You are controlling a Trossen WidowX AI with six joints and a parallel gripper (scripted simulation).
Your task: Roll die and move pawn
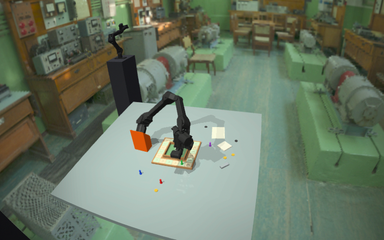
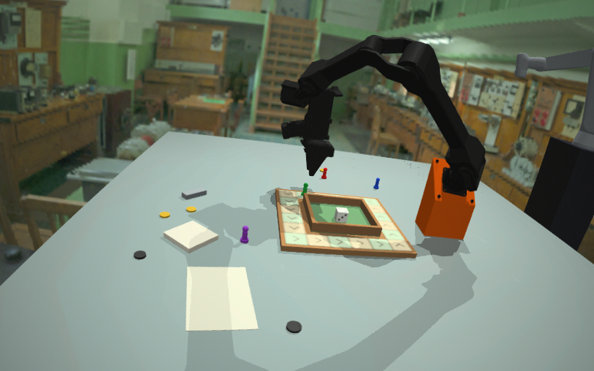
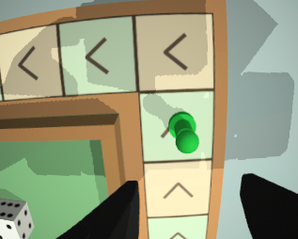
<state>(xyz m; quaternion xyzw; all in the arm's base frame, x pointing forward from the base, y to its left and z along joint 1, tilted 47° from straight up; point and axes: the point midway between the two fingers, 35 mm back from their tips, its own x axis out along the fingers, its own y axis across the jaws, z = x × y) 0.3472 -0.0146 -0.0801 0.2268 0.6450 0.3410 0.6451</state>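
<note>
My gripper tip is now 50 mm above the green pawn and 10 mm short of it. From my gripper tip the other things lie so: red pawn: 190 mm to the right, 60 mm below, 50 mm behind; then white die: 110 mm to the left, 80 mm behind, 50 mm below; then purple pawn: 250 mm to the left, 110 mm ahead, 60 mm below.
</note>
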